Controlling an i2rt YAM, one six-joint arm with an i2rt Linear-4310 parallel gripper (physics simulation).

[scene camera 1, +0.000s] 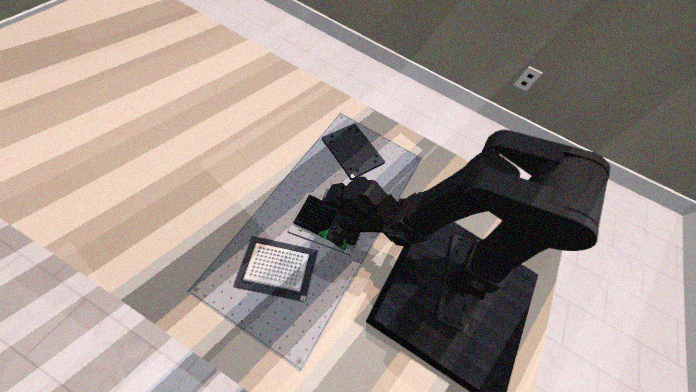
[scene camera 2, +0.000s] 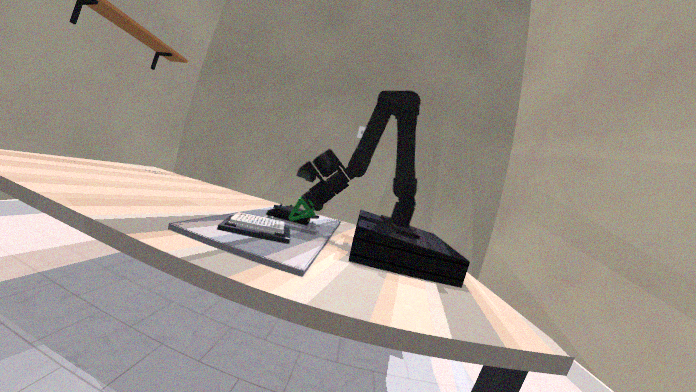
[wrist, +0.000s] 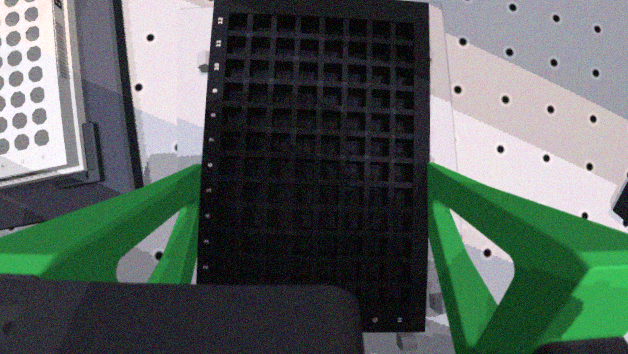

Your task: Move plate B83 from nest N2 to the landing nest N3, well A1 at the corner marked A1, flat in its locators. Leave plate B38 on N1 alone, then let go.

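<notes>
The black plate B83 (scene camera 1: 313, 214) (wrist: 320, 150) is between the green fingers of my gripper (scene camera 1: 330, 220) (scene camera 2: 301, 210) (wrist: 314, 177), which is shut on its long sides. The plate is over the pale nest N2 (scene camera 1: 301, 231) (wrist: 442, 120) and seems slightly above it; the exact gap is hard to judge. Its well A1 corner is hidden behind the dark part in the wrist view. The dark landing nest N3 (scene camera 1: 353, 150) holds no plate; a small white mark shows at its near corner. The white plate B38 (scene camera 1: 276, 266) (scene camera 2: 256, 221) (wrist: 22, 95) sits on dark nest N1 (scene camera 1: 270, 291) (wrist: 107, 90).
The nests stand on a perforated board (scene camera 1: 285, 320) (scene camera 2: 305, 260). N1 is close beside N2, at the left in the wrist view. The arm's black base block (scene camera 1: 400, 320) (scene camera 2: 400, 260) stands beside the board. A wall shelf (scene camera 2: 135, 30) is high at the upper left.
</notes>
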